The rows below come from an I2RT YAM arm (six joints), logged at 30 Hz.
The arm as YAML. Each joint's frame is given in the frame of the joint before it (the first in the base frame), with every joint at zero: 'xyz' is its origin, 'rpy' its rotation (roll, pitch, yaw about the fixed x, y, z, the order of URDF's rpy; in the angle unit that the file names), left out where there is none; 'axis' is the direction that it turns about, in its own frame. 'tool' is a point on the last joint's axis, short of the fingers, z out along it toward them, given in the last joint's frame.
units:
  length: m
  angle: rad
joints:
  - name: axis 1
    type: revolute
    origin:
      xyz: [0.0, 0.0, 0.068]
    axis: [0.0, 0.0, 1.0]
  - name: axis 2
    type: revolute
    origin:
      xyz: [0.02, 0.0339, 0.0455]
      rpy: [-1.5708, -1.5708, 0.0]
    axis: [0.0, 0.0, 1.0]
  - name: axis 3
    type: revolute
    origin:
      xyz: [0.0, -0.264, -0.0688]
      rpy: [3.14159, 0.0, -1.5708]
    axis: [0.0, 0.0, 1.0]
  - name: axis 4
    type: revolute
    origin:
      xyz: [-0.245, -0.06, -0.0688]
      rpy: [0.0, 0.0, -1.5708]
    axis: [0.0, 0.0, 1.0]
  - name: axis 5
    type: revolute
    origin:
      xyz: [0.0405, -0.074, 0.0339]
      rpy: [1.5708, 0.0, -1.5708]
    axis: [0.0, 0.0, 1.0]
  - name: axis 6
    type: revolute
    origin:
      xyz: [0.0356, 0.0, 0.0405]
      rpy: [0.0, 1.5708, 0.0]
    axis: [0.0, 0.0, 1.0]
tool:
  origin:
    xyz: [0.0, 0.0, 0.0]
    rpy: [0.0, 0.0, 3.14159]
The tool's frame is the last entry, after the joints.
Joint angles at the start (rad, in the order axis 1, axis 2, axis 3, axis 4, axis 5, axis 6):
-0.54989 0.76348 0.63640 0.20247 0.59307 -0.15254
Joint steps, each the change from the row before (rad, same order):
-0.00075 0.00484 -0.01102 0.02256 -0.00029 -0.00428
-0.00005 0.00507 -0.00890 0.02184 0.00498 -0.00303
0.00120 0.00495 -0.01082 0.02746 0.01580 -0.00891
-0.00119 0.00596 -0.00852 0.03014 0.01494 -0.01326
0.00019 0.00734 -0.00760 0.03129 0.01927 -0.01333
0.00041 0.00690 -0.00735 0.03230 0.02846 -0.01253
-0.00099 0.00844 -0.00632 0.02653 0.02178 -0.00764
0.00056 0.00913 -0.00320 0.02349 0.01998 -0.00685
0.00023 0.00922 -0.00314 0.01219 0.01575 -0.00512
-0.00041 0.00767 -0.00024 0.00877 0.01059 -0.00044
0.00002 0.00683 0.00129 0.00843 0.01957 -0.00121
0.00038 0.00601 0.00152 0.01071 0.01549 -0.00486
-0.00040 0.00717 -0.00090 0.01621 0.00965 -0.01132
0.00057 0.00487 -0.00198 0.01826 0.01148 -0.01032
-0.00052 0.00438 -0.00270 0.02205 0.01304 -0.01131
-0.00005 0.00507 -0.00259 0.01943 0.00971 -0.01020
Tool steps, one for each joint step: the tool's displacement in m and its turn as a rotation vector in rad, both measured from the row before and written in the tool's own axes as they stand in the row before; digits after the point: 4 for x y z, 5 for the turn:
0.0024 0.0009 0.0010 0.00131 -0.00545 -0.00059
0.0017 0.0007 0.0009 0.00599 -0.00564 0.00138
0.0019 0.0005 0.0007 0.01597 -0.00703 -0.00216
0.0010 0.0001 0.0010 0.01811 -0.00980 -0.00425
0.0009 0.0002 0.0010 0.02120 -0.00931 -0.00357
0.0007 -0.0002 0.0008 0.03033 -0.00830 -0.00139
0.0012 0.0001 0.0011 0.02418 -0.00421 -0.00029
0.0005 0.0005 0.0011 0.02079 -0.00400 0.00048
0.0016 0.0008 0.0011 0.01510 0.00361 -0.00520
0.0007 0.0006 0.0010 0.01086 0.00182 0.00009
0.0001 0.0002 0.0009 0.01952 0.00238 0.00077
-0.0004 0.0002 0.0008 0.01572 -0.00082 -0.00047
0.0001 0.0005 0.0009 0.01114 -0.00327 -0.00562
-0.0001 0.0002 0.0004 0.01254 -0.00496 -0.00210
-0.0003 -0.0002 0.0004 0.01578 -0.00658 -0.00057
0.0000 0.0001 0.0004 0.01156 -0.00513 -0.00161

